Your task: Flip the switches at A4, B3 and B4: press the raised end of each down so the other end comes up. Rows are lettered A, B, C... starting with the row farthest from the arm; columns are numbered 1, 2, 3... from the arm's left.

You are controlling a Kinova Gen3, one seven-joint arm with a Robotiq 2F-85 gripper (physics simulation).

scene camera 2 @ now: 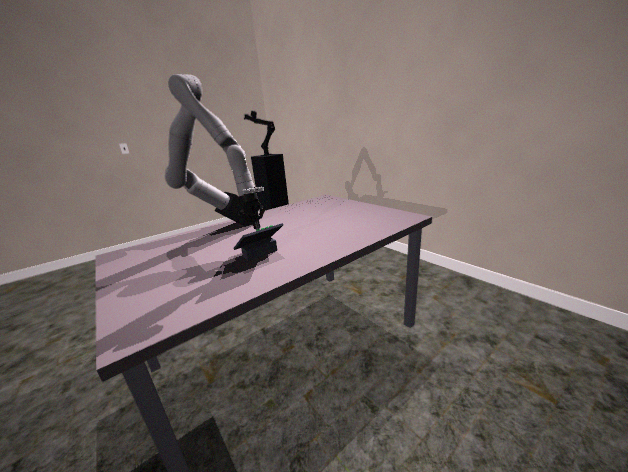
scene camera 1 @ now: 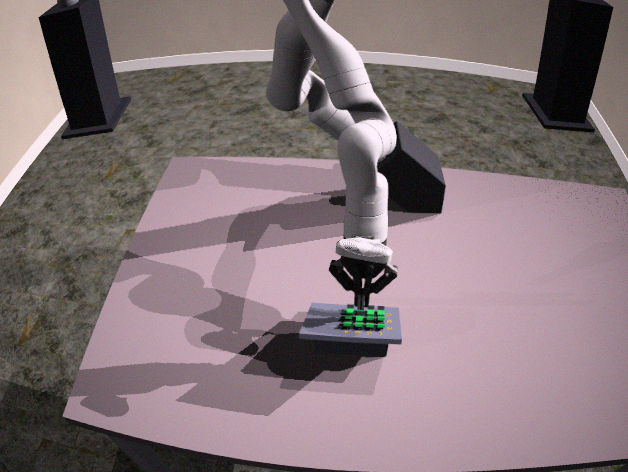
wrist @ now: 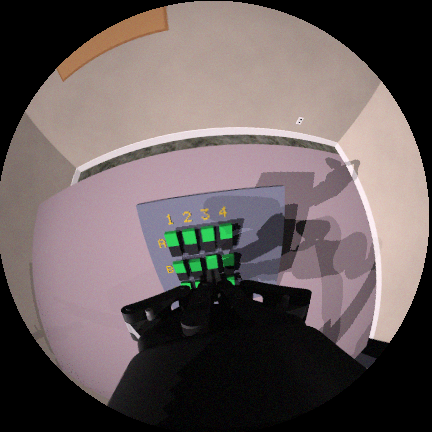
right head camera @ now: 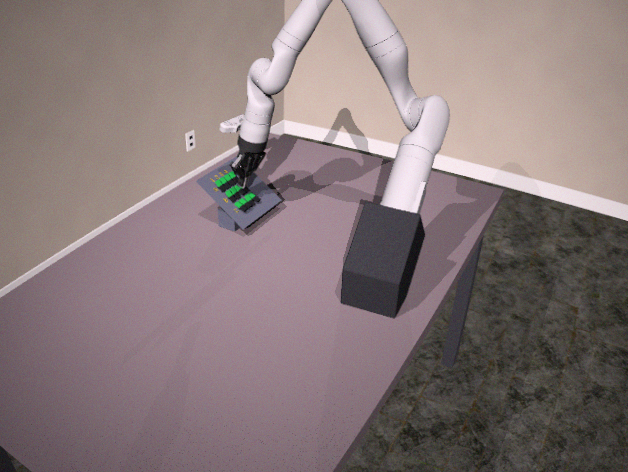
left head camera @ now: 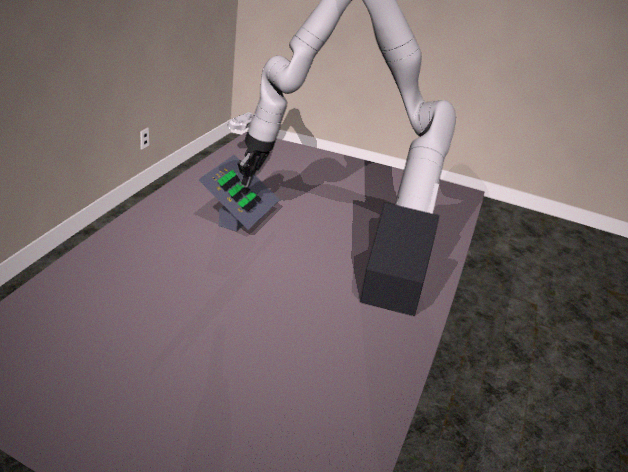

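Note:
A tilted blue-grey panel (left head camera: 253,221) (right head camera: 253,219) (scene camera 1: 393,334) (scene camera 2: 246,242) (wrist: 150,215) carries green-and-black switches in rows A to C and columns 1 to 4. Switch A4 (wrist: 226,232) shows bright green on its far half in the wrist view. Switch B3 (wrist: 212,262) is bright green too, and B4 (wrist: 228,260) beside it looks darker, in shadow. Which ends are raised is hard to tell. My gripper (left head camera: 246,183) (right head camera: 243,186) (scene camera 1: 359,306) (scene camera 2: 256,227) is shut and empty, pointing down at the panel close to the near part of column 3. Its fingers hide part of row C; contact is unclear.
The panel stands on a small block (left head camera: 228,220) on the mauve table (left head camera: 253,329) (scene camera 1: 482,355). The arm's dark base block (left head camera: 401,248) (right head camera: 383,248) (scene camera 1: 416,177) stands on the table. Arm shadows fall across the panel's right side. Two dark pedestals (scene camera 1: 81,71) (scene camera 1: 571,65) stand beyond the table.

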